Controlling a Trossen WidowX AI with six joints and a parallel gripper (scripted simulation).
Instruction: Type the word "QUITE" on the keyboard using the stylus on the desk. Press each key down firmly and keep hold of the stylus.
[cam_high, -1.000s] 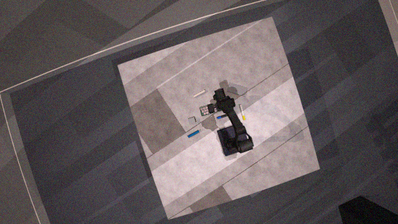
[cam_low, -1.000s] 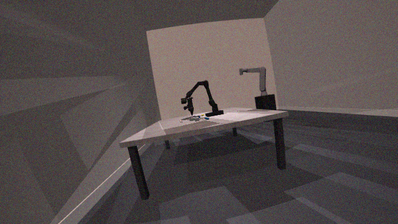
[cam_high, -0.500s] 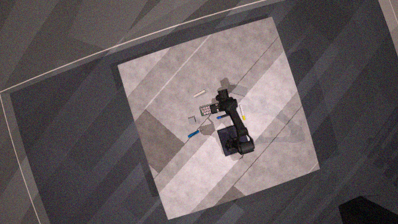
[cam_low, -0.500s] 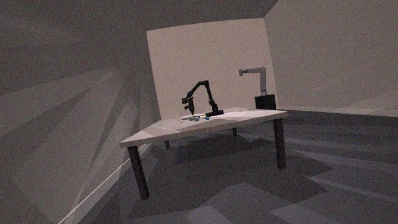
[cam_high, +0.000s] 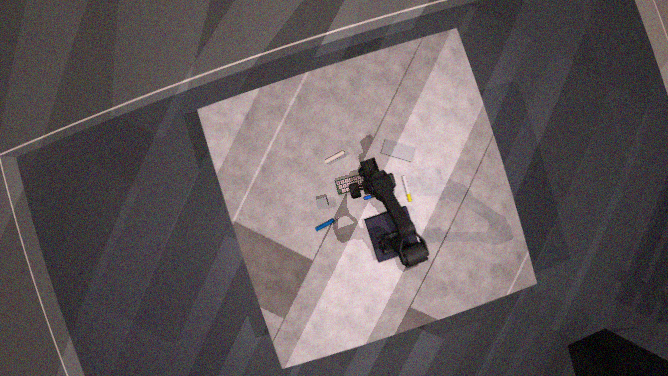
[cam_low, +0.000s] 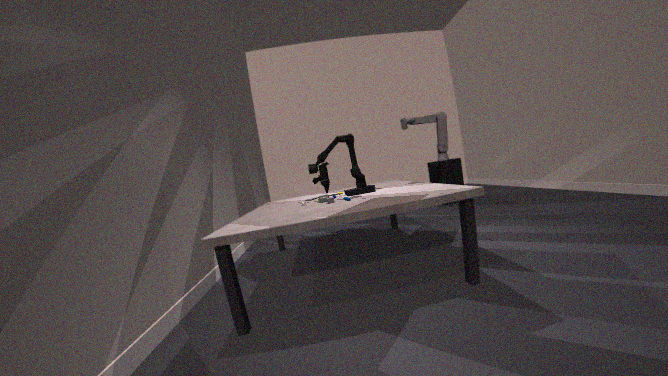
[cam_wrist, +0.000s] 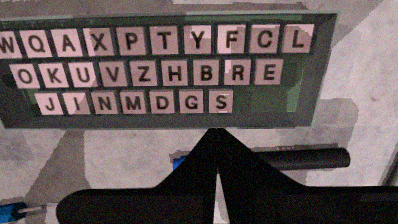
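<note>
Now: gripper tip 21 cm to the right of the blue stylus, 9 cm past it and 3 cm above it. From my gripper tip the other things lie so: pale cylinder 17 cm ahead, 10 cm to the left, 3 cm below; then grey stylus tip 18 cm to the left, 9 cm behind, 3 cm below; then grey pad 19 cm to the right, 11 cm ahead, 4 cm below.
</note>
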